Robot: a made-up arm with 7 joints. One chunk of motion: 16 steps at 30 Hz.
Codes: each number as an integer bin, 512 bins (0 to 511) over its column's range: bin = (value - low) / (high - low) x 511, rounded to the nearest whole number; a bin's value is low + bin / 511 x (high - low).
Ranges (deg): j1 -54..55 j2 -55..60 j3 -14..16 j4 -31..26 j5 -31..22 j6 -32..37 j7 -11..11
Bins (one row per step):
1: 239 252 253 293 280 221 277
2: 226 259 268 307 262 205 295
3: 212 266 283 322 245 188 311
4: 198 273 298 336 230 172 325
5: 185 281 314 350 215 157 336
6: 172 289 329 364 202 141 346
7: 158 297 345 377 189 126 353
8: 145 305 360 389 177 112 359
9: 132 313 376 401 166 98 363
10: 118 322 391 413 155 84 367
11: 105 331 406 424 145 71 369
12: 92 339 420 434 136 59 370
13: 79 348 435 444 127 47 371
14: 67 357 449 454 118 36 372
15: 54 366 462 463 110 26 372
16: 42 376 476 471 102 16 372
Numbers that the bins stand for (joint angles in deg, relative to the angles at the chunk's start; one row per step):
1: -3.02 1.71 0.85 1.68 -1.96 -2.16 0.93
2: -5.79 3.29 1.73 3.24 -3.83 -4.32 1.70
3: -8.78 4.86 2.61 4.92 -5.59 -6.61 2.39
4: -11.77 6.44 3.50 6.48 -7.14 -8.77 2.99
5: -14.54 8.24 4.43 8.04 -8.70 -10.80 3.47
6: -17.31 10.04 5.32 9.60 -10.05 -12.96 3.90
7: -20.30 11.84 6.25 11.05 -11.40 -14.99 4.20
8: -23.07 13.64 7.14 12.39 -12.64 -16.88 4.46
9: -25.84 15.44 8.07 13.73 -13.78 -18.77 4.63
10: -28.83 17.47 8.95 15.07 -14.92 -20.66 4.80
11: -31.60 19.49 9.84 16.30 -15.96 -22.41 4.89
12: -34.38 21.29 10.66 17.41 -16.89 -24.03 4.93
13: -37.15 23.32 11.54 18.53 -17.83 -25.65 4.97
14: -39.71 25.34 12.36 19.64 -18.76 -27.14 5.02
15: -42.48 27.37 13.12 20.65 -19.59 -28.49 5.02
16: -45.04 29.62 13.95 21.54 -20.42 -29.84 5.02

